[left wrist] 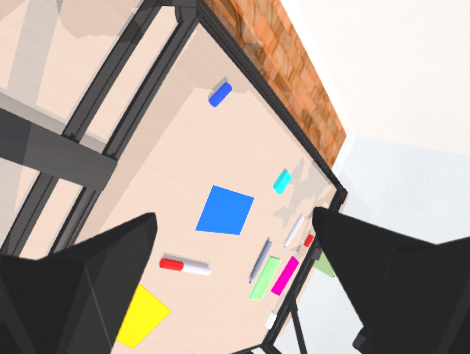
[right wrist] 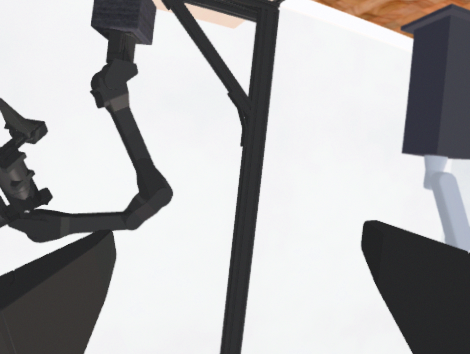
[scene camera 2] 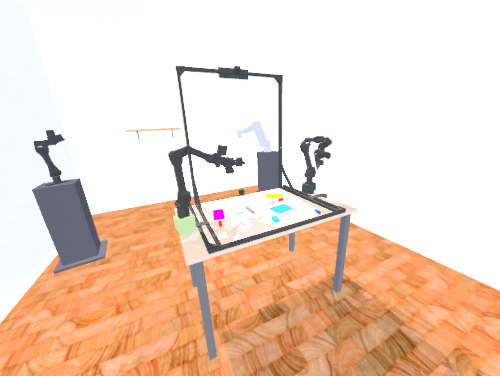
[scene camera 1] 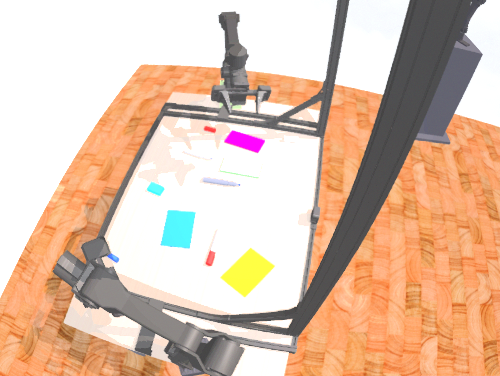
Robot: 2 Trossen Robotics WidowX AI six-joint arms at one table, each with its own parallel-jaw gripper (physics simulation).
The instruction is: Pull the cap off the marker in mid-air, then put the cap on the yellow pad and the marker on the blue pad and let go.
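Places are measured from the left arm's base along level axes (x ahead, y left, z up), in metres.
Where they show: left gripper, between the fingertips: [left wrist: 235, 218] [scene camera 2: 316, 167] [scene camera 1: 113, 269]; right gripper, between the fingertips: [right wrist: 239, 239] [scene camera 1: 244, 114]; left arm's base, origin of its link: [right wrist: 122, 36] [scene camera 2: 309, 183]; right arm's base, origin of its link: [scene camera 2: 183, 215] [scene camera 1: 230, 85].
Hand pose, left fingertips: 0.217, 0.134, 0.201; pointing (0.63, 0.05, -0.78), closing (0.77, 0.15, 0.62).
Each offset is from my left fingertips to the top centre of the thing, as dx, dy, dz.
The marker @(+0.159, -0.277, -0.270) [scene camera 1: 213, 246] [left wrist: 186, 266] lies on the table with its red cap @(+0.118, -0.255, -0.270) [scene camera 1: 210, 258] [scene camera 2: 280, 199] [left wrist: 171, 263] on one end of its white body. The blue pad @(+0.262, -0.167, -0.288) [scene camera 1: 178, 229] [scene camera 2: 281, 208] [left wrist: 225, 210] lies flat near it and looks cyan in the scene views. The yellow pad @(+0.044, -0.359, -0.288) [scene camera 1: 248, 272] [scene camera 2: 274, 196] [left wrist: 145, 314] lies flat on the marker's other side, partly behind a finger in the left wrist view. My left gripper [left wrist: 235, 218] is open and empty, high above the table. My right gripper [scene camera 1: 243, 110] [right wrist: 239, 239] is open and empty, raised at the table's far end in scene camera 1.
A blue cylinder @(+0.192, +0.090, -0.268) [scene camera 1: 113, 258] [left wrist: 220, 94], a cyan block @(+0.452, -0.106, -0.274) [scene camera 1: 155, 188] [left wrist: 282, 181], a magenta block @(+0.606, -0.498, -0.281) [scene camera 1: 244, 141] [left wrist: 285, 276], a green block @(+0.472, -0.449, -0.281) [left wrist: 265, 278], a grey-blue pen @(+0.415, -0.359, -0.270) [scene camera 1: 221, 182] [left wrist: 260, 262] and a small red piece @(+0.709, -0.370, -0.268) [scene camera 1: 210, 129] [left wrist: 309, 240] lie about. Dark frame rails edge the table.
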